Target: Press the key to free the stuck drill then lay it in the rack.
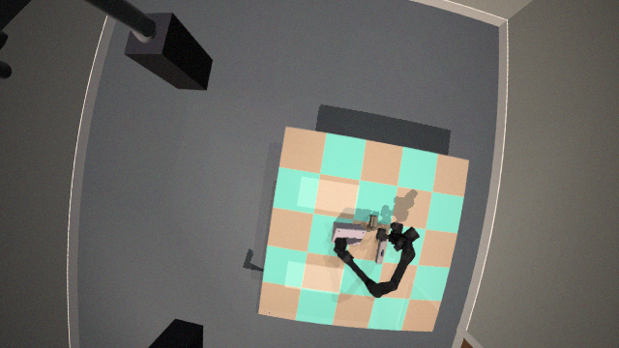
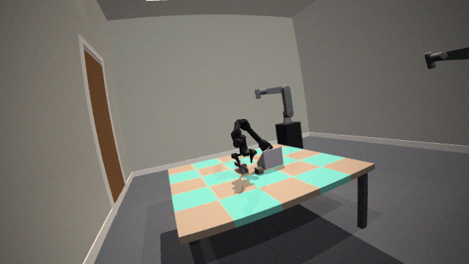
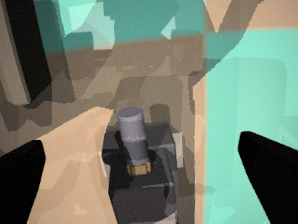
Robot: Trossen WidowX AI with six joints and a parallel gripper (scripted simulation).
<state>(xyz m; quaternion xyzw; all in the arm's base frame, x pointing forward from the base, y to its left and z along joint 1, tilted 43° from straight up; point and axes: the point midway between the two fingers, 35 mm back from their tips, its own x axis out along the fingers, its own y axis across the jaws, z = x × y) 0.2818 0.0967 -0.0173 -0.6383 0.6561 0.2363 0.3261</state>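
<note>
The drill is 6 cm to the right of my gripper tip, 3 cm below it and 1 cm behind it. Round my gripper tip: light grey fixture: 12 cm to the right, 3 cm below, 1 cm behind; then dark rack: 8 cm behind, 5 cm to the left, 5 cm below; then dark key piece: 14 cm to the right, 2 cm below, 1 cm behind.
</note>
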